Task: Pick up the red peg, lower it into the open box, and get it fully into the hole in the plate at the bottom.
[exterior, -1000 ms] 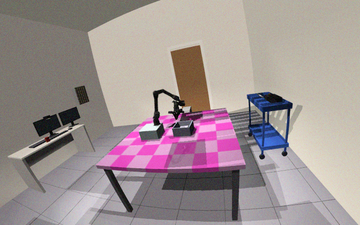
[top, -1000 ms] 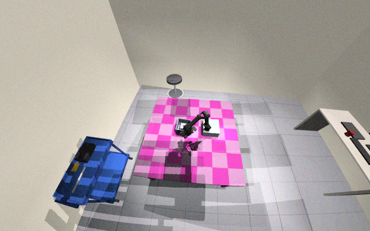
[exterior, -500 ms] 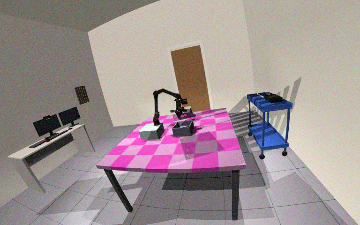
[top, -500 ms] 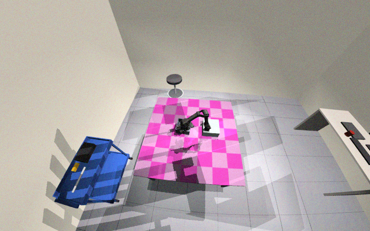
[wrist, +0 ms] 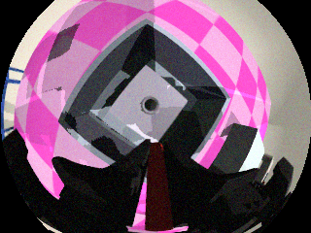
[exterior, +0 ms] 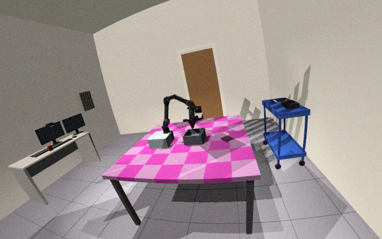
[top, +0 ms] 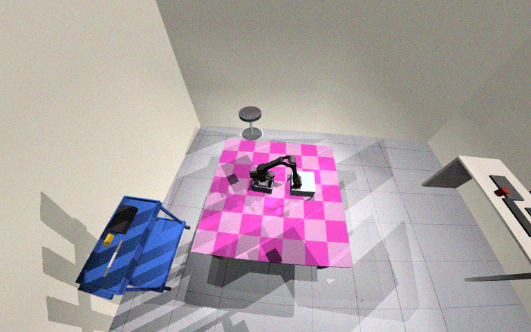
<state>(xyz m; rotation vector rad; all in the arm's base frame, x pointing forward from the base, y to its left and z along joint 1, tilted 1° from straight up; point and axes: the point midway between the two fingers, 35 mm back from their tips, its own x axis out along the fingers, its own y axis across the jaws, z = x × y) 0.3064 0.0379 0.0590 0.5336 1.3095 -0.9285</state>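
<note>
Right now the red peg is 2 cm to the left of my gripper tip and 3 cm above it. Round my gripper tip: grey box 2 cm ahead, 3 cm to the right, 10 cm below; then plate 2 cm ahead, 3 cm to the right, 8 cm below.
</note>
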